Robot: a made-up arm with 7 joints.
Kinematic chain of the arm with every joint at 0, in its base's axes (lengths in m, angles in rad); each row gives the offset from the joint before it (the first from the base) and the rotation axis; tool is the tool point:
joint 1: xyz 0 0.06 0 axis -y
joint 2: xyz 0 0.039 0 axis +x
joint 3: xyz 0 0 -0.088 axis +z
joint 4: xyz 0 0 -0.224 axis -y
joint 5: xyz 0 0 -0.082 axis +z
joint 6: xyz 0 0 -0.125 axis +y
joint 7: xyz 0 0 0 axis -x
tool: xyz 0 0 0
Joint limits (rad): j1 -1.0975..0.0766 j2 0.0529..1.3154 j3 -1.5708..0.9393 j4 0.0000..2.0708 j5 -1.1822..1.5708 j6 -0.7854..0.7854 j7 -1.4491..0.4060
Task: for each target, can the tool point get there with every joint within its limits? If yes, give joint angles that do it. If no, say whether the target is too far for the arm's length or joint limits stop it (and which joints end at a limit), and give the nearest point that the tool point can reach.
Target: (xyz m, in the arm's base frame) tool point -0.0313 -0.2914 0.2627
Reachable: no: joint limits stop it (at a limit: joint 1, joint 2, joint 3, joint 4) | nearest point -0.1977 -0.0712 -0.1012 | short by 0.457 m
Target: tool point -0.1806 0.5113 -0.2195
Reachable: yes | joints -0.8548 1.1676 -1.1157 0.5430 -0.7717 0.4291 -0.9223
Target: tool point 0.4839 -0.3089 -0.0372
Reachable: no: too far | nearest point 0.1633 -0.0131 -0.2278 | short by 0.476 m
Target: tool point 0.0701 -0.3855 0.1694
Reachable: no: joint limits stop it (at a limit: joint 1, joint 2, joint 3, joint 4) | nearest point -0.1977 -0.0712 -0.1012 | short by 0.494 m
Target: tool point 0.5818 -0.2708 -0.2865
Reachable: no: too far | nearest point 0.1939 -0.0023 -0.3033 | short by 0.472 m
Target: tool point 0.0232 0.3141 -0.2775
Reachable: yes | joints -0.7458 0.8429 0.0129 1.6980 1.2251 -0.1042 -1.1307
